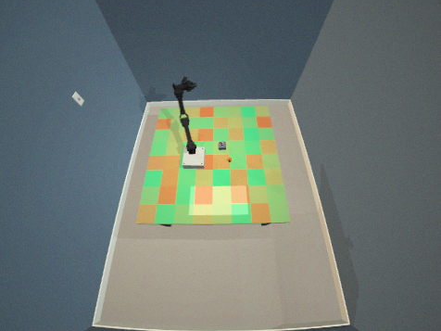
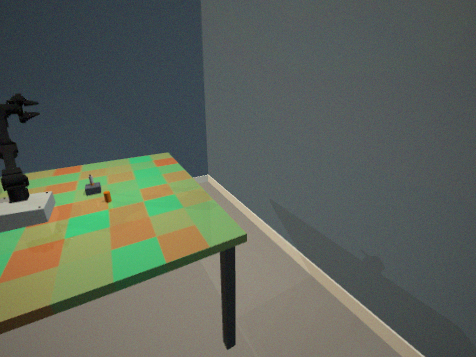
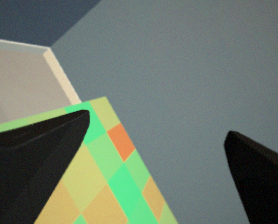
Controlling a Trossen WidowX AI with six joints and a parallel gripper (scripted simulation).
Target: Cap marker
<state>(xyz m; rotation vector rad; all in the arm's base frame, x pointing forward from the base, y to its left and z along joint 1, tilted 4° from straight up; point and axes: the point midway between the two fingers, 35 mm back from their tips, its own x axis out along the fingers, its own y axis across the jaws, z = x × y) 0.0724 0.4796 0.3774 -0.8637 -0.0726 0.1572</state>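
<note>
Right now my gripper tip is 61 cm to the left of the orange cap, 41 cm above it and 22 cm short of it. The rest, counted from my gripper tip: holder block (44 cm to the right, 42 cm below, 17 cm ahead).
</note>
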